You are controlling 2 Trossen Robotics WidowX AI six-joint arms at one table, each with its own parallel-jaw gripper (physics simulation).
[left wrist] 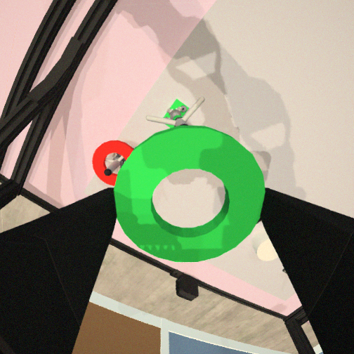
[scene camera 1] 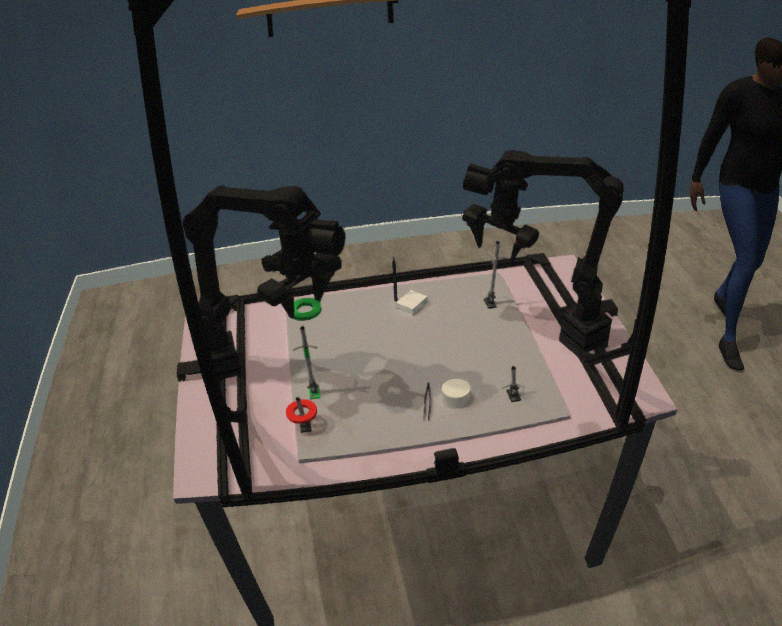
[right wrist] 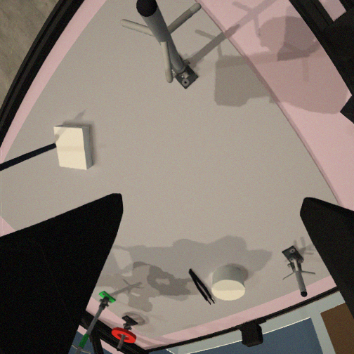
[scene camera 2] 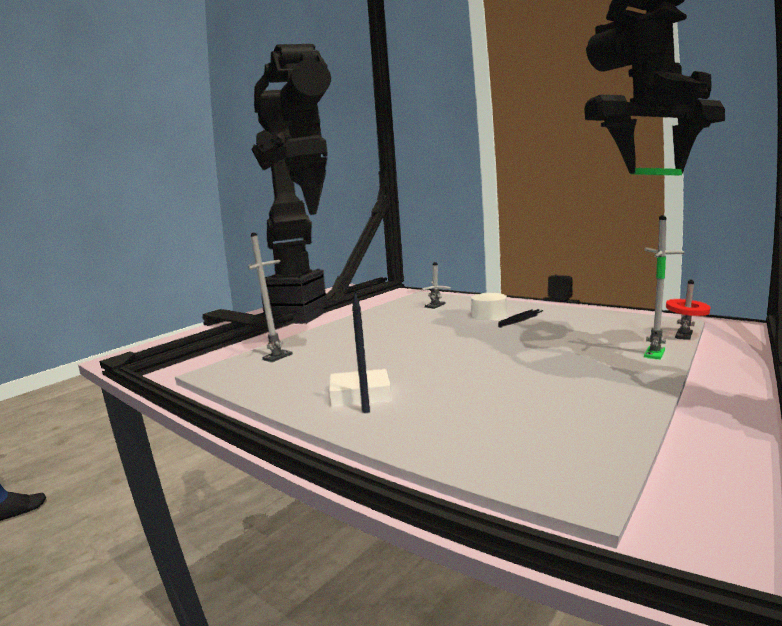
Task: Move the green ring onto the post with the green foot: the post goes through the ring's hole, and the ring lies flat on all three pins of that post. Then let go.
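Pixels of known places: left gripper, fingertip midpoint: (scene camera 1: 304, 310) (scene camera 2: 656, 174); right gripper, fingertip midpoint: (scene camera 1: 495, 254) (scene camera 2: 313, 212); left arm's base, link origin: (scene camera 1: 215, 345); right arm's base, link origin: (scene camera 1: 587, 315) (scene camera 2: 291, 274).
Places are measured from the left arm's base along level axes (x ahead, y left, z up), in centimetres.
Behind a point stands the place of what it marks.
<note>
The green ring (scene camera 1: 306, 316) @(x 21.4, y -21.9, z 18.0 cm) (scene camera 2: 657, 171) @(x 21.6, y -15.2, z 17.6 cm) (left wrist: 190, 150) is held flat, high above the mat, between the fingertips of my left gripper (scene camera 1: 305, 306) @(x 21.7, y -18.6, z 17.3 cm) (scene camera 2: 657, 172) @(x 21.7, y -18.6, z 17.3 cm) (left wrist: 189, 196). The post with the green foot (scene camera 1: 309, 368) @(x 20.9, y -17.2, z 0.3 cm) (scene camera 2: 660, 293) @(x 20.9, y -16.3, z 1.3 cm) (right wrist: 95, 320) stands upright below, its tip lower than the ring and apart from it. In the left wrist view its green foot (left wrist: 176, 106) and two pins show past the ring's upper rim; its tip is hidden, and mat shows through the hole. My right gripper (scene camera 1: 497, 251) @(x 71.4, y -8.5, z 13.7 cm) (right wrist: 213, 204) is open and empty, high on the right in scene camera 1.
A red ring (scene camera 1: 301, 419) @(x 15.4, y -30.1, z -2.6 cm) (scene camera 2: 691, 311) @(x 15.8, y -23.7, z -2.8 cm) (left wrist: 100, 160) sits on a short post beside the green-footed one. A tall post (scene camera 1: 493, 280) @(x 75.2, y -0.4, z 0.1 cm), a short post (scene camera 1: 513, 377) @(x 63.4, y -35.9, z -1.6 cm), a cream cylinder (scene camera 1: 455, 393) @(x 50.3, y -32.9, z -4.1 cm), dark tweezers (scene camera 1: 427, 401) @(x 44.8, y -29.4, z -7.6 cm), a white block (scene camera 1: 412, 302) @(x 54.3, y 6.1, z -5.7 cm) and an upright dark rod (scene camera 1: 394, 280) @(x 51.1, y 11.1, z -0.9 cm) stand or lie elsewhere.
</note>
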